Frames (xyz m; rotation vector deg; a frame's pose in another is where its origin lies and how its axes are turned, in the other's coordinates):
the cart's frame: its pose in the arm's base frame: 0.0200 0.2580 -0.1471 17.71 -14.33 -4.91
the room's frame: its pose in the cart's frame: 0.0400 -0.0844 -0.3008 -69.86 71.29 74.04
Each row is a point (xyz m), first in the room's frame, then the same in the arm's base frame.
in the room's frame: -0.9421 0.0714 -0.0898
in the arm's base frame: -0.1156 -0.0917 0.4044
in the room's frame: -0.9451 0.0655 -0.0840
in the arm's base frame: -0.1104 -0.0874 0.4100
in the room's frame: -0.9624 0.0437 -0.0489
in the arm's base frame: -0.0922 -0.0599 0.4404
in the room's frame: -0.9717 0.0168 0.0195
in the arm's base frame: -0.0676 0.0014 0.4739
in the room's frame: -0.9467 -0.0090 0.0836
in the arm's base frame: -0.0376 0.0684 0.4738
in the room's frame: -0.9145 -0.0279 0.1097
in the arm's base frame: -0.0130 0.1016 0.4546
